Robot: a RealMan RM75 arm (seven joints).
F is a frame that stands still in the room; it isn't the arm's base.
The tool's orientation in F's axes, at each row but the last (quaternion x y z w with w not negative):
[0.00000, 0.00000, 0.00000, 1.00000]
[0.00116, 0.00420, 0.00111, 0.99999]
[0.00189, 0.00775, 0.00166, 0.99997]
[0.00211, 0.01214, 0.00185, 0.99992]
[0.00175, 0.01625, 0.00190, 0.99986]
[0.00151, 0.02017, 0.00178, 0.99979]
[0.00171, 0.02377, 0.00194, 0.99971]
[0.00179, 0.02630, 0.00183, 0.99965]
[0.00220, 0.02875, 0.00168, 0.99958]
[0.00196, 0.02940, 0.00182, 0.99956]
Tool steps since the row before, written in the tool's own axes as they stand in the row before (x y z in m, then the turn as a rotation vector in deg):
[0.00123, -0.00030, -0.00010, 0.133, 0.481, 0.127]
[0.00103, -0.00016, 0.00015, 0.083, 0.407, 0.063]
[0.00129, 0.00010, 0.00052, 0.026, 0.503, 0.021]
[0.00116, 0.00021, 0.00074, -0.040, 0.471, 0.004]
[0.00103, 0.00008, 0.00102, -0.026, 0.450, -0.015]
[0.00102, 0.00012, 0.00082, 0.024, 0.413, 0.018]
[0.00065, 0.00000, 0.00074, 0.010, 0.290, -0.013]
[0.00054, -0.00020, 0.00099, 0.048, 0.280, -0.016]
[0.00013, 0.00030, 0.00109, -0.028, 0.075, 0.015]
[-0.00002, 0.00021, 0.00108, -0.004, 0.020, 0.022]
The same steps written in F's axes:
[0.00123, -0.00030, -0.00010, 0.133, 0.481, 0.127]
[0.00103, -0.00016, 0.00014, 0.083, 0.407, 0.063]
[0.00130, 0.00010, 0.00050, 0.025, 0.503, 0.023]
[0.00118, 0.00021, 0.00071, -0.042, 0.471, 0.007]
[0.00106, 0.00008, 0.00099, -0.028, 0.450, -0.013]
[0.00105, 0.00012, 0.00078, 0.023, 0.413, 0.018]
[0.00068, 0.00000, 0.00071, 0.008, 0.290, -0.012]
[0.00059, -0.00020, 0.00096, 0.046, 0.280, -0.017]
[0.00019, 0.00030, 0.00108, -0.027, 0.075, 0.017]
[0.00004, 0.00021, 0.00108, -0.003, 0.020, 0.022]

